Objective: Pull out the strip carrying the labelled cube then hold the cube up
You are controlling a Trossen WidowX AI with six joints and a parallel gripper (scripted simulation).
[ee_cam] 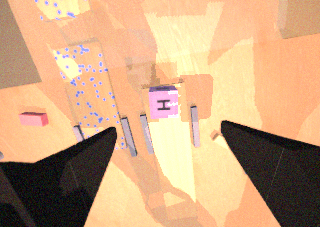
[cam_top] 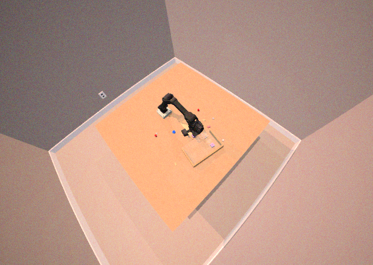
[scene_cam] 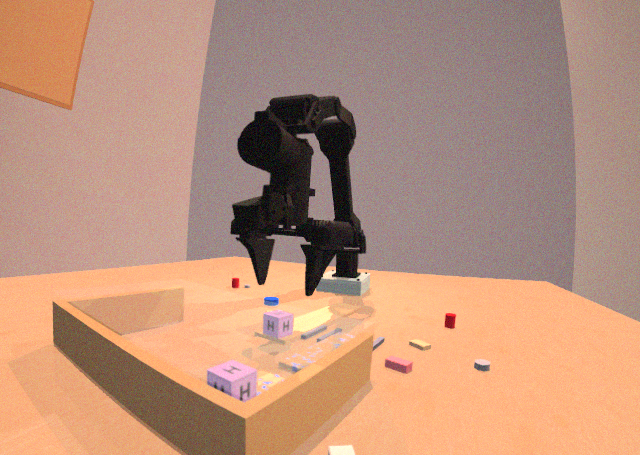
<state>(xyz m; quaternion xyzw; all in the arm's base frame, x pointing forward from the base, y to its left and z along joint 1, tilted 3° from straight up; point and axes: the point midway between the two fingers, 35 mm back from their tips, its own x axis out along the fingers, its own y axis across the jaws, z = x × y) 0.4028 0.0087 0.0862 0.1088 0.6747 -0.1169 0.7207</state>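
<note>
Now: gripper tip 10 cm past the pale yellow strip, 2 cm to the right of it and 6 cm above it. The rest, counted from my gripper tip: pink block 5 cm ahead, 17 cm to the left, 6 cm below; blue disc 16 cm behind, 10 cm to the right, 6 cm below; small tan block 8 cm behind, 6 cm to the right, 6 cm below.
</note>
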